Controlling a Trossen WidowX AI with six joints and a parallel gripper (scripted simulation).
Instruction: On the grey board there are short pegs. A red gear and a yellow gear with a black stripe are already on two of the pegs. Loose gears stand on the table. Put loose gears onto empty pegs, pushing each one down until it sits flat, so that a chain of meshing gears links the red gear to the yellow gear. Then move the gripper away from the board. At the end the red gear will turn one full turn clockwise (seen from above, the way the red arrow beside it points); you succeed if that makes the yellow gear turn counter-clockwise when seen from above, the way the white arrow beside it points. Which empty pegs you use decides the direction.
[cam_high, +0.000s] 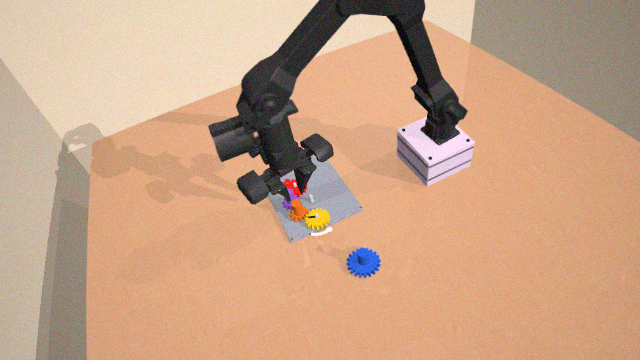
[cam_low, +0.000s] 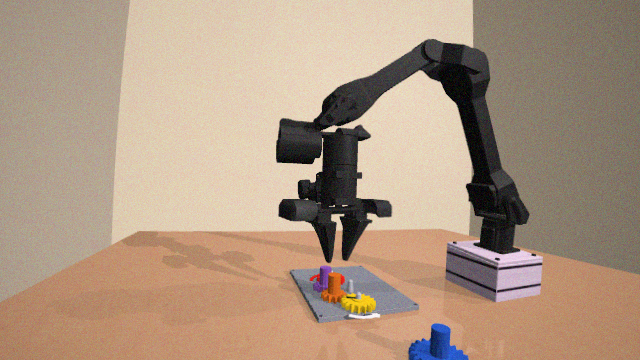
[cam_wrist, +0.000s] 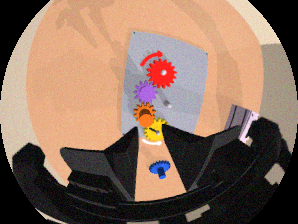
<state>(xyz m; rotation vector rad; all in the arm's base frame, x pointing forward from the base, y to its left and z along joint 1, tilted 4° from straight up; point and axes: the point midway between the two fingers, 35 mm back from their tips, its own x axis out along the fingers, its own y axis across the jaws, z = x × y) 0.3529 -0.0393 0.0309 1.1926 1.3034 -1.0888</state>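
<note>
My gripper tip is now 50 mm above the orange gear. Also, from my gripper tip: yellow gear: 20 mm behind, 40 mm to the left, 50 mm below; purple gear: 40 mm to the right, 50 mm below; white arrow: 20 mm behind, 70 mm to the left, 60 mm below.
</note>
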